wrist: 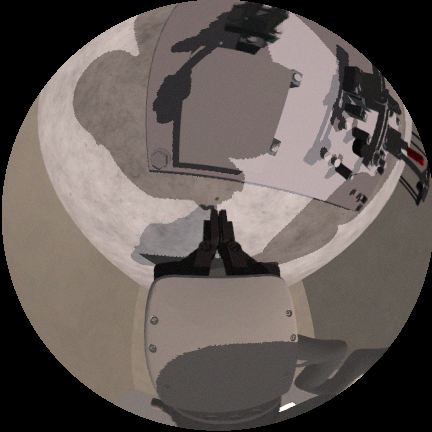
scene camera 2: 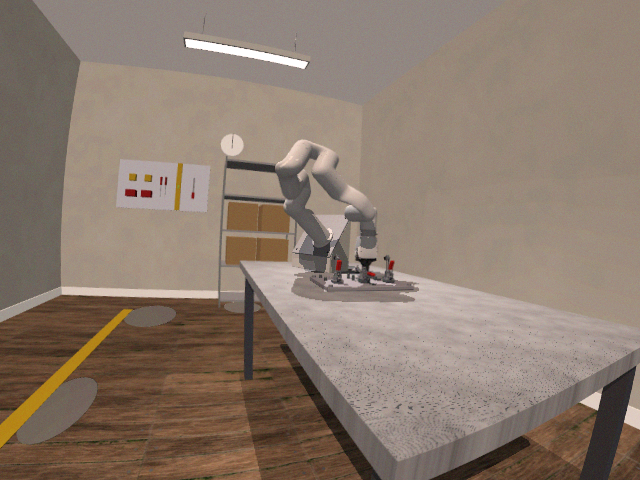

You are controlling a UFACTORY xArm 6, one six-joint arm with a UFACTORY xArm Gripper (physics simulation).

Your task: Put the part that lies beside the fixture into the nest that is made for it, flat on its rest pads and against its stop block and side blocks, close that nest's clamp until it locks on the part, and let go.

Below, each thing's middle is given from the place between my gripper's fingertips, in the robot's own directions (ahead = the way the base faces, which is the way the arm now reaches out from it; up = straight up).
Scene:
Right now my hand is 110 mm short of the flat grey part (wrist: 232, 101), 10 mm to the left of it and 10 mm below it.

